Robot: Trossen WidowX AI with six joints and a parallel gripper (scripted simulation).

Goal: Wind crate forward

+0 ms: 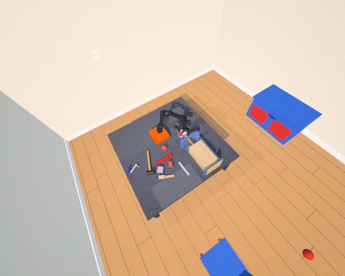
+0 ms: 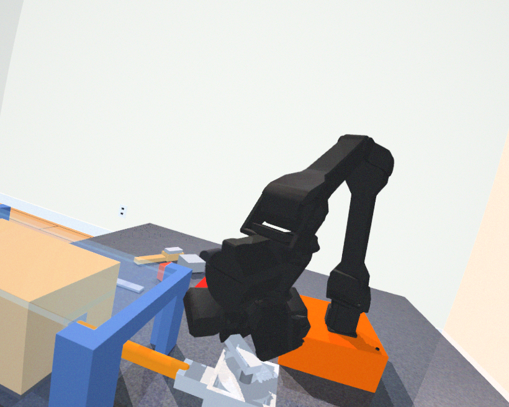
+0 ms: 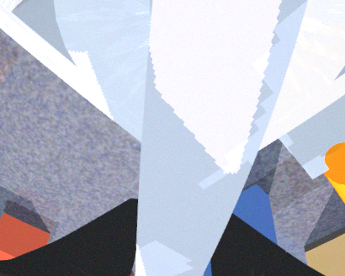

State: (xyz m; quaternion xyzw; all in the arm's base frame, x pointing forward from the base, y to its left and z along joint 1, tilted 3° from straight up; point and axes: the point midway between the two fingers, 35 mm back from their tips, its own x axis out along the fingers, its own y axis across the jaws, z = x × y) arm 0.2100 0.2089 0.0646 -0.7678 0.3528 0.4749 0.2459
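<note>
Right now the red knob is 5 cm above my gripper tip, 3 cm to the right of it and 2 cm ahead of it. Round my gripper tip: blue frame: 12 cm ahead, 5 cm to the left, 1 cm above; then white winch: 7 cm below, 6 cm behind, 4 cm to the left; then winch handle: 2 cm above.
</note>
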